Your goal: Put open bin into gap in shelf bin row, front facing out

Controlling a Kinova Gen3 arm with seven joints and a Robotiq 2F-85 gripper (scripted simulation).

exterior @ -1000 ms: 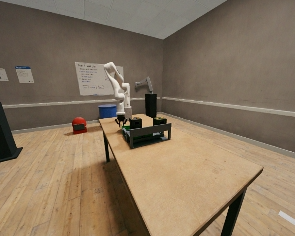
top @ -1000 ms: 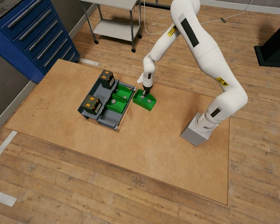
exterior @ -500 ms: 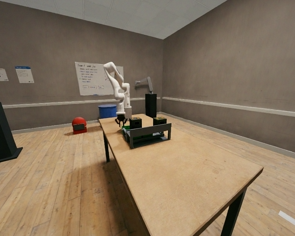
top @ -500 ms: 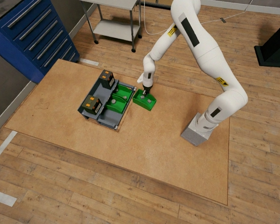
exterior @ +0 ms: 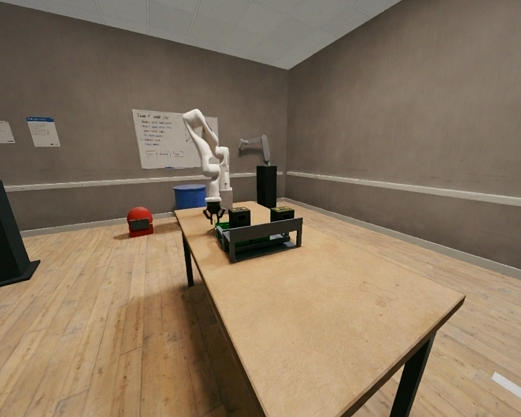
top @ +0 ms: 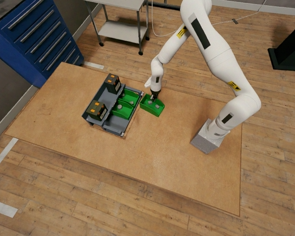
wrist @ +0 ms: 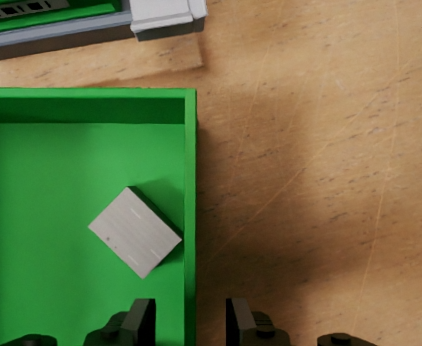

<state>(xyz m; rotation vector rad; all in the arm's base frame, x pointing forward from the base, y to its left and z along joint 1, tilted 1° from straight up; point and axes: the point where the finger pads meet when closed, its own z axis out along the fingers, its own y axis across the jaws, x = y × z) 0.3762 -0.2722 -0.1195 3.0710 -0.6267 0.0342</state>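
Right now my hand is 4 cm short of the grey part, 1 cm to the right of it and 6 cm above it. From my hand the other things lie so: grey shelf: 28 cm ahead, 11 cm to the left.
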